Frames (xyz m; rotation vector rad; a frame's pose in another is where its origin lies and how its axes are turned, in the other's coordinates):
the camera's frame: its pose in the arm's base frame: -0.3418 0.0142 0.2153 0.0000 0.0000 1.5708
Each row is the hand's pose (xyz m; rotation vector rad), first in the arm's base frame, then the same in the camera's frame.
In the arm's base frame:
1: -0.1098 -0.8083 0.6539 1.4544 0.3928 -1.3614
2: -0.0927 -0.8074 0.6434 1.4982 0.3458 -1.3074
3: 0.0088 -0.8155 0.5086 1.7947 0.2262 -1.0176
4: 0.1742 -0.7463 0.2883 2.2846 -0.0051 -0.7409
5: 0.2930 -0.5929 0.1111 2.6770 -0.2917 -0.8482
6: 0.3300 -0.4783 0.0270 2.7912 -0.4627 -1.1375
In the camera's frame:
1: -0.8225 -0.2320 0.4386 -1.6851 0.9684 2.3917
2: -0.8216 -0.2491 0.4281 -1.7058 1.0660 2.3842
3: -0.8297 -0.3506 0.2933 1.7942 -1.3925 -1.9906
4: -0.7605 -0.5160 0.0730 1.9029 -1.9114 -1.3960
5: -0.6071 -0.6348 -0.1042 -1.7460 2.1731 0.9526
6: -0.4925 -0.6718 -0.1883 -1.4832 2.0727 0.8142

